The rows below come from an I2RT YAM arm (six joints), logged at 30 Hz.
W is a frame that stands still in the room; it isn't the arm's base.
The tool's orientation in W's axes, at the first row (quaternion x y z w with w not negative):
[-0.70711 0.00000 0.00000 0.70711]
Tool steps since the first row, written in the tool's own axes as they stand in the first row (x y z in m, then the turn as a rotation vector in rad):
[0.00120 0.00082 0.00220 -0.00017 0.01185 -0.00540]
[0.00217 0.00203 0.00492 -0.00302 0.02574 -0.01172]
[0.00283 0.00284 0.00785 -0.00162 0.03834 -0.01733]
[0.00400 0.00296 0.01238 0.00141 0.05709 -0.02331]
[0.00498 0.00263 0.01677 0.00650 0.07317 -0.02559]
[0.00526 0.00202 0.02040 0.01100 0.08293 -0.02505]
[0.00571 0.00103 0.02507 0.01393 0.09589 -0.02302]
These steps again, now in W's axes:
[0.00120 0.00220 -0.00082 -0.00017 -0.00540 -0.01185]
[0.00217 0.00492 -0.00203 -0.00302 -0.01172 -0.02574]
[0.00283 0.00785 -0.00284 -0.00162 -0.01733 -0.03834]
[0.00400 0.01238 -0.00296 0.00141 -0.02331 -0.05709]
[0.00498 0.01677 -0.00263 0.00650 -0.02559 -0.07317]
[0.00526 0.02040 -0.00202 0.01100 -0.02505 -0.08293]
[0.00571 0.02507 -0.00103 0.01393 -0.02302 -0.09589]

